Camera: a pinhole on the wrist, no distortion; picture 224 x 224 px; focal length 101.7 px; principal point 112.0 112.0 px. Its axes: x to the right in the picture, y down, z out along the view. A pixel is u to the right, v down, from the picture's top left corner.
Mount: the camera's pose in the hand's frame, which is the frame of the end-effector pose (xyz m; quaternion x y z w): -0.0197 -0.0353 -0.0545 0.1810 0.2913 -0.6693 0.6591
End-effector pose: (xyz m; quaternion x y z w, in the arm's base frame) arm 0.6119 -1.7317 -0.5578 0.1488 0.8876 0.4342 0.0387
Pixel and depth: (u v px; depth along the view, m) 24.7 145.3 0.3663
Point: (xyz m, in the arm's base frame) 0.5249 -1.3833 -0.8112
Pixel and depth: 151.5 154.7 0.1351
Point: 0.5272 -1.8025 -0.6834
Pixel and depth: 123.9 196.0 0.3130
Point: 0.3140 -1.7008 -0.8131
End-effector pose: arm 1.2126 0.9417 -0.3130 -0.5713 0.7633 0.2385 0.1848
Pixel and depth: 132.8 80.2 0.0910
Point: 1.3265 0.9493 -0.3158
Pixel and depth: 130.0 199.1 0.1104
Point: 1.2997 0.8475 -0.3824
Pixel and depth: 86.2 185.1 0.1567
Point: 1.2755 0.8696 -0.4525
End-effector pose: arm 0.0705 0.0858 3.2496 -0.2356 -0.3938 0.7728 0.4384
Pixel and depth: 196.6 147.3 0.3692
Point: 0.2354 0.3524 3.6647
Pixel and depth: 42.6 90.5 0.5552
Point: -0.3103 -0.1644 3.6891
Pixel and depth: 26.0 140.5 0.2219
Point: -0.1180 0.0779 3.3989
